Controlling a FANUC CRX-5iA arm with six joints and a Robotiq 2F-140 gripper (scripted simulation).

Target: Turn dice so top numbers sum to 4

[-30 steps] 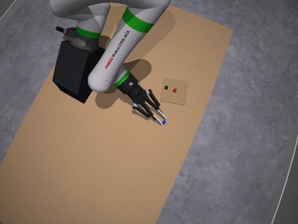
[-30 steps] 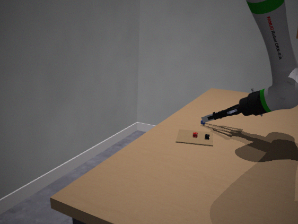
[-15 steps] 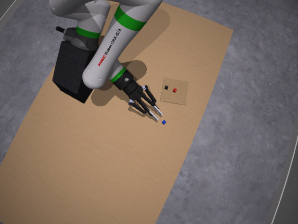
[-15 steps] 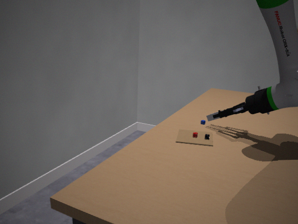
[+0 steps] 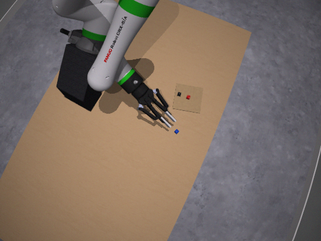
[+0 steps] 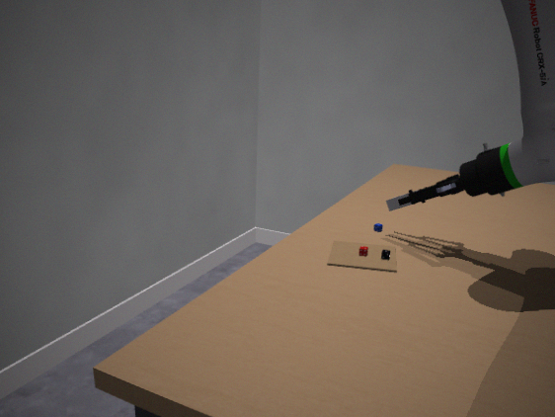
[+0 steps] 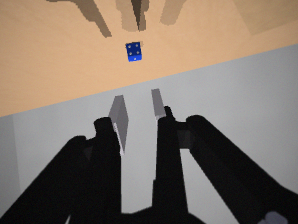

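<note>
My gripper is now 8 cm above the blue die, 6 cm short of it and 1 cm to the left of it. The rest, counted from my hand: red die: 17 cm to the left, 8 cm below, 3 cm ahead; black die: 17 cm to the left, 8 cm below, 2 cm behind; tan mat: 17 cm to the left, 9 cm below, 3 cm ahead.
</note>
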